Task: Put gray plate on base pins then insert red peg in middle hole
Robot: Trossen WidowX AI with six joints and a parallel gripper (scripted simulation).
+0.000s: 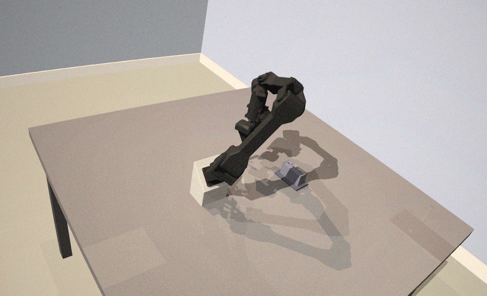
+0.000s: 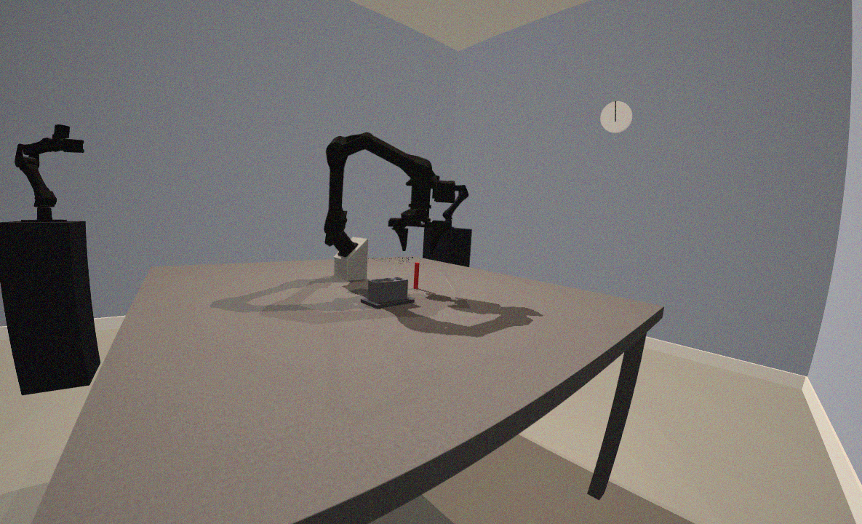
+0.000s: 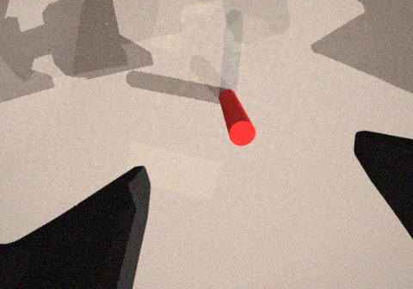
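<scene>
My gripper tip is 70 mm above the red peg. From my gripper tip the other things lie so: gray plate (170 mm to the right, 110 mm ahead, 70 mm below); then dark base (170 mm to the right, 110 mm ahead, 100 mm below).
</scene>
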